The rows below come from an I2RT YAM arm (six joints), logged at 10 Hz.
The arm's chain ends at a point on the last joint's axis. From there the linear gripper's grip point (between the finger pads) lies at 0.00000 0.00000 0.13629 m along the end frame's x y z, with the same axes.
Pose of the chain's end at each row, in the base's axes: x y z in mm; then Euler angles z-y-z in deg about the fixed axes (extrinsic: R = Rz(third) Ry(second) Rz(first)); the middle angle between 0 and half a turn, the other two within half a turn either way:
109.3, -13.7, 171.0, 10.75, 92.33, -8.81
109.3, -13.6, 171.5, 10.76, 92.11, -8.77
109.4, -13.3, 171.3, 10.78, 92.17, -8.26
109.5, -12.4, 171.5, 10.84, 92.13, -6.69
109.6, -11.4, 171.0, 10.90, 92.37, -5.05
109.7, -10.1, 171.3, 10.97, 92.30, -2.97
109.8, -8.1, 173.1, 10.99, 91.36, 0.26
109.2, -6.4, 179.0, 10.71, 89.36, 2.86
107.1, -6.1, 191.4, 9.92, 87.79, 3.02
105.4, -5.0, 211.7, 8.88, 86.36, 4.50
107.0, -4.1, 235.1, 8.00, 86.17, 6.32
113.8, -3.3, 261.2, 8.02, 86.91, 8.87
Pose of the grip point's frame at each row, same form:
243.9, -34.6, 165.5, 10.75, 92.33, -8.81
243.9, -34.4, 166.5, 10.76, 92.11, -8.77
244.2, -32.9, 166.1, 10.78, 92.17, -8.26
244.8, -28.3, 166.4, 10.84, 92.13, -6.69
245.2, -23.4, 165.4, 10.90, 92.37, -5.05
245.7, -17.2, 165.8, 10.97, 92.30, -2.97
246.1, -7.5, 169.9, 10.99, 91.36, 0.26
245.3, 0.4, 180.5, 10.71, 89.36, 2.86
243.1, 1.1, 196.7, 9.92, 87.79, 3.02
241.0, 5.7, 220.4, 8.88, 86.36, 4.50
242.2, 10.9, 244.2, 8.00, 86.17, 6.32
248.3, 17.7, 268.5, 8.02, 86.91, 8.87

